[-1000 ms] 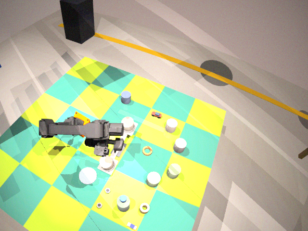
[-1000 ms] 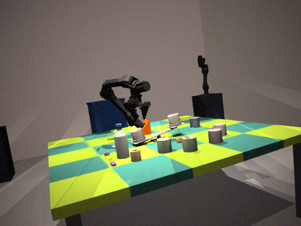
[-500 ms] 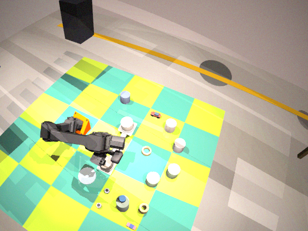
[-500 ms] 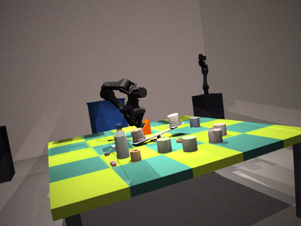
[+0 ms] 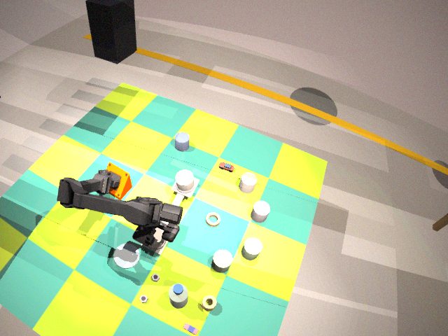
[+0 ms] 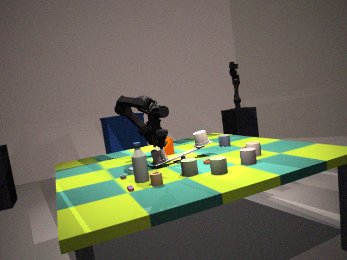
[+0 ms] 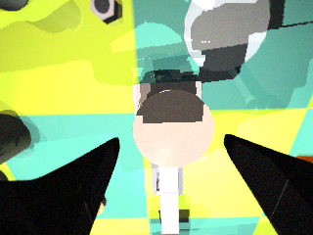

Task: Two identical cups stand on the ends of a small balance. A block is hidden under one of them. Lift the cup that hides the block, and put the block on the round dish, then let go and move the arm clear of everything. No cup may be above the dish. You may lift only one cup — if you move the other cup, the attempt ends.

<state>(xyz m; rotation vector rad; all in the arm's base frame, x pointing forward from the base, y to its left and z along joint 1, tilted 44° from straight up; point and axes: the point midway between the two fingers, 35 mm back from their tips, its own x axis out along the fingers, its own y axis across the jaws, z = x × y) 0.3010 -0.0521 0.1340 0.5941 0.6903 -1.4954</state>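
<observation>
My gripper tip is 5 cm above the dark grey-green block. From my gripper tip the other things lie so: round dish: 10 cm to the right, 9 cm below, 7 cm behind; balance beam: 14 cm to the left, 6 cm below, 1 cm behind; toy car: 49 cm to the left, 8 cm below, 8 cm ahead.
</observation>
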